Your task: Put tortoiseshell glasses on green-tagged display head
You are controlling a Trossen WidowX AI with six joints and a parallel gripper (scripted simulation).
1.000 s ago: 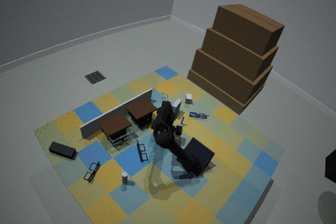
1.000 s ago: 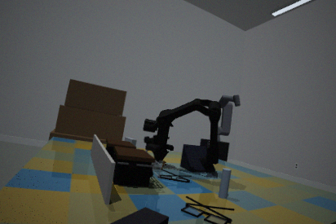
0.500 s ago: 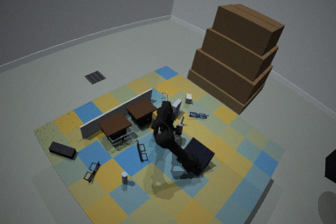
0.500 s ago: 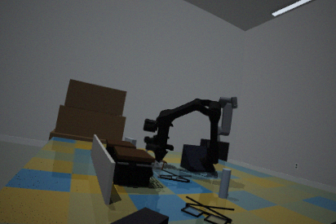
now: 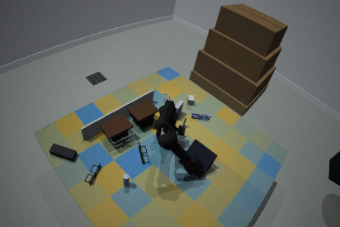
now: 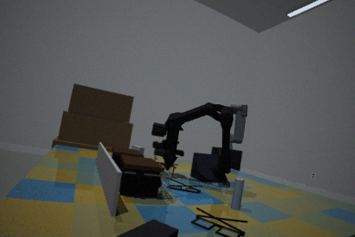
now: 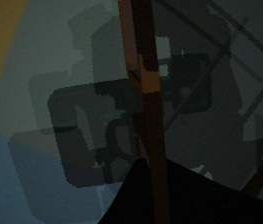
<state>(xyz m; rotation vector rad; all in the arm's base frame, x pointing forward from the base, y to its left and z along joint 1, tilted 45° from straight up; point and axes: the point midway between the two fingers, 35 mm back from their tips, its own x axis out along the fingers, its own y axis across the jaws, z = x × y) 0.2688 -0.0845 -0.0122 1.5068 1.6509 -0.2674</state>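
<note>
My gripper tip is 22 cm to the left of the grey block, 8 cm short of it and 2 cm below it. From my gripper tip the other things lie so: white panel 33 cm ahead, 8 cm to the left, 2 cm above; then black box 54 cm to the left, 37 cm ahead, 2 cm below.
</note>
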